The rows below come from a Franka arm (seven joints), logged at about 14 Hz.
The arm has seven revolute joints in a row. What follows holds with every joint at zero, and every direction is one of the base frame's. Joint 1 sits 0.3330 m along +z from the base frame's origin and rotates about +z. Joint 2 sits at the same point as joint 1 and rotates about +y. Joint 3 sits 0.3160 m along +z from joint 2 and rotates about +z. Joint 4 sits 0.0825 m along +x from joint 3 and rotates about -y. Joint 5 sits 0.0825 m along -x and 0.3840 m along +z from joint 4 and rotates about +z. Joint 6 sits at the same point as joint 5 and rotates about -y. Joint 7 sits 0.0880 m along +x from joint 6 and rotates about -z. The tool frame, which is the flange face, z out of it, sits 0.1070 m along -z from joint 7; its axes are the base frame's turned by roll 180.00, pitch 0.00 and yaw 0.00 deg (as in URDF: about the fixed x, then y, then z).
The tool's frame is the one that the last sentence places.
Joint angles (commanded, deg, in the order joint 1, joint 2, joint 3, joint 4, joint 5, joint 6, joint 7), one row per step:
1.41 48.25 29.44 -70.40 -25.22 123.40 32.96
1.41 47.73 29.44 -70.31 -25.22 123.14 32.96
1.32 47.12 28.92 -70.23 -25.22 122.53 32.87
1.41 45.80 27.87 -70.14 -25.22 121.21 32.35
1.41 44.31 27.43 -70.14 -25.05 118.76 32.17
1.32 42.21 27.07 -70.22 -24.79 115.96 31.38
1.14 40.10 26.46 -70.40 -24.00 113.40 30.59
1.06 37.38 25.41 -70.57 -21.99 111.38 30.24
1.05 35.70 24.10 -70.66 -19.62 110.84 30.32
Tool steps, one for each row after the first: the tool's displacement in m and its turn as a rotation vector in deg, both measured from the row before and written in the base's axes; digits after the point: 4 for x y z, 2 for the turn. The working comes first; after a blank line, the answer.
Tool pose at each row, in the base's axes (x y z in m, rotation vector in deg; the steps are taken from these numbers as rounded here):
0.7172 0.2747 0.3212 -175.07 0.83 -14.91
0.7173 0.2743 0.3280 -175.11 0.86 -15.50
0.7190 0.2681 0.3335 -175.79 1.38 -15.86
0.7204 0.2589 0.3452 -177.23 1.53 -16.50
0.7180 0.2529 0.3584 -178.77 1.94 -15.61
0.7142 0.2463 0.3782 178.38 -1.55 14.82
0.7104 0.2371 0.3969 177.30 -1.87 13.77
0.7060 0.2271 0.4231 177.25 -3.84 13.62
0.7050 0.2175 0.4391 178.09 -6.71 13.85

0.0001 -0.0004 0.0068 -0.09 -0.38 -0.04
0.0017 -0.0062 0.0055 -0.68 -0.18 -0.40
0.0014 -0.0092 0.0117 -1.48 -0.31 -0.23
-0.0024 -0.0060 0.0132 -1.42 0.67 -0.38
-0.0038 -0.0066 0.0198 -1.55 0.50 0.11
-0.0038 -0.0092 0.0187 -1.13 0.62 -0.31
-0.0044 -0.0100 0.0262 0.07 0.07 -1.27
-0.0010 -0.0096 0.0160 1.07 -0.16 -1.75

